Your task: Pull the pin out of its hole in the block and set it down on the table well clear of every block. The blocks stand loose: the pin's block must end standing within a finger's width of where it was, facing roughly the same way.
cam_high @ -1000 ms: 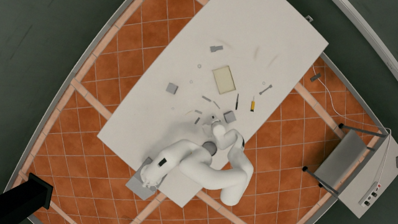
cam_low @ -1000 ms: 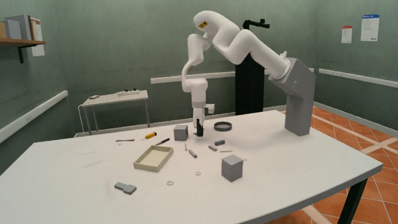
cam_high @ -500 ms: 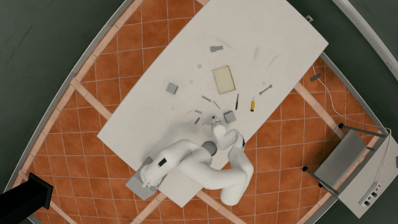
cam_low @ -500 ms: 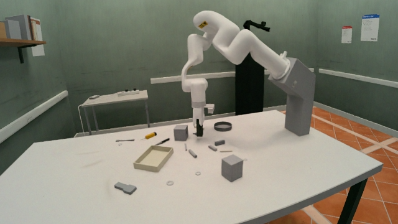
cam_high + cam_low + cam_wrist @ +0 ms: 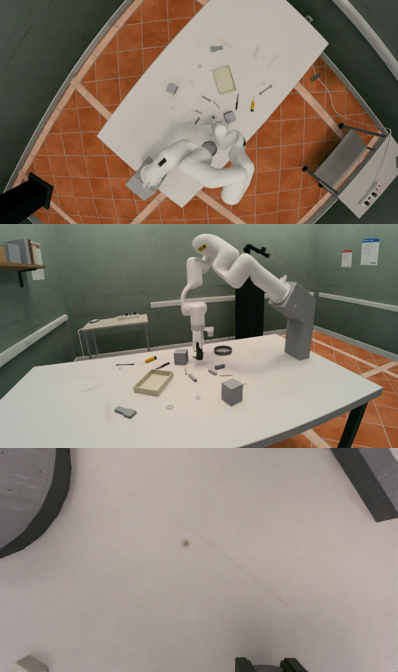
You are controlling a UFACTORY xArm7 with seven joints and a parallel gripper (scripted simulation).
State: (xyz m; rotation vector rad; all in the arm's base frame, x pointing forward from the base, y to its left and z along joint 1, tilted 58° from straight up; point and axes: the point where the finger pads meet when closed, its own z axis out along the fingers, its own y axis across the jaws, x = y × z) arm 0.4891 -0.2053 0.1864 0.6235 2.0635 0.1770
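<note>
The short grey pin lies 20 mm ahead of my hand, 10 mm to the right of it and 10 mm below it. From my hand the other things lie so: round dish (200 mm behind, 50 mm to the right, 30 mm below); then cream tray (300 mm ahead, 70 mm to the left, 40 mm below); then small pale peg (80 mm behind, 130 mm to the right, 40 mm below).
</note>
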